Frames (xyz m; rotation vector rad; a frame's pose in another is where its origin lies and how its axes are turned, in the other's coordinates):
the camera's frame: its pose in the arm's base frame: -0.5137 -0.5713 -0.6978 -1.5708 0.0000 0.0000
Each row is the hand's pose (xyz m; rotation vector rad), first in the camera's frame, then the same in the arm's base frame.
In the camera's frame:
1: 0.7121 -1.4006 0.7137 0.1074 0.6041 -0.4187
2: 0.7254 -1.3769 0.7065 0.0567 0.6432 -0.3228
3: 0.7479 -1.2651 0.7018 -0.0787 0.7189 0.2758
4: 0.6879 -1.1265 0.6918 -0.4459 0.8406 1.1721
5: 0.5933 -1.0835 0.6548 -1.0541 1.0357 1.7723
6: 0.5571 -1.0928 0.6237 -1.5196 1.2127 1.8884
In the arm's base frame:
1: 0.1984 0.1424 0.7028 -1.3872 0.1429 -0.7884
2: 0.2117 0.1352 0.6791 -1.4405 0.2487 -0.7499
3: 0.2342 0.1305 0.5673 -1.5632 0.7862 -0.3502
4: 0.1742 0.1205 0.4287 -1.6870 1.6557 0.2727
5: 0.0796 0.0835 0.3857 1.8172 -2.4576 -0.6447
6: 0.0434 0.0524 0.3950 1.4771 -2.1675 -0.4723

